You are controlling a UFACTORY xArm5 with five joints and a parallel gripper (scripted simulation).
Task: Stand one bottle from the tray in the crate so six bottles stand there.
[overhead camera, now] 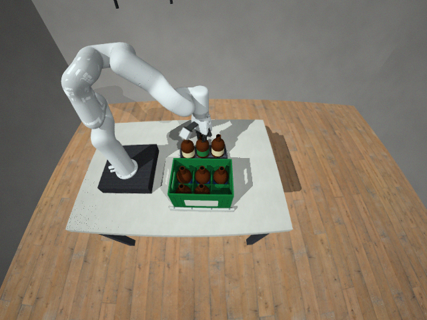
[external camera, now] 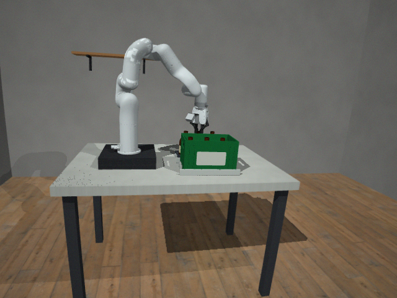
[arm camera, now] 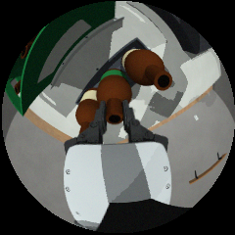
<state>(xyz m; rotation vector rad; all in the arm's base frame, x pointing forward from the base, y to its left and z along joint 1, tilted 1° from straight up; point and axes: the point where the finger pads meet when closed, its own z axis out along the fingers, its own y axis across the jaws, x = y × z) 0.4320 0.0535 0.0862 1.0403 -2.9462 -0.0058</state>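
Now: the brown bottle 7 cm below my hand. The rest, counted from my hand: green crate: 24 cm to the right, 7 cm below, 5 cm behind; dark tray: 14 cm below.
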